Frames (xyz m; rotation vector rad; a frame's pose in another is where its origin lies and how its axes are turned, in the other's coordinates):
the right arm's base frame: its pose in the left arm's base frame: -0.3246 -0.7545 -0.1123 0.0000 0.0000 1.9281
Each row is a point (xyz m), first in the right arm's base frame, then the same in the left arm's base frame.
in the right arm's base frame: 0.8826 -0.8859 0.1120
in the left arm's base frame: 0.1967 0.3822 -0.0003
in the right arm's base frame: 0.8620 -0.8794 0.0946
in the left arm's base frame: 0.1978 0.3606 -0.0177
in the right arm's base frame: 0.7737 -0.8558 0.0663
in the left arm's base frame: 0.2065 0.2697 -0.0460
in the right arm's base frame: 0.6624 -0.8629 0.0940
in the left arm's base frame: 0.2521 0.1679 -0.0183
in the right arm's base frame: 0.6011 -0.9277 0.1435
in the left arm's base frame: 0.3343 0.1331 0.0312
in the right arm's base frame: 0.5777 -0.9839 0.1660
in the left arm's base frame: 0.3951 0.1308 0.0537
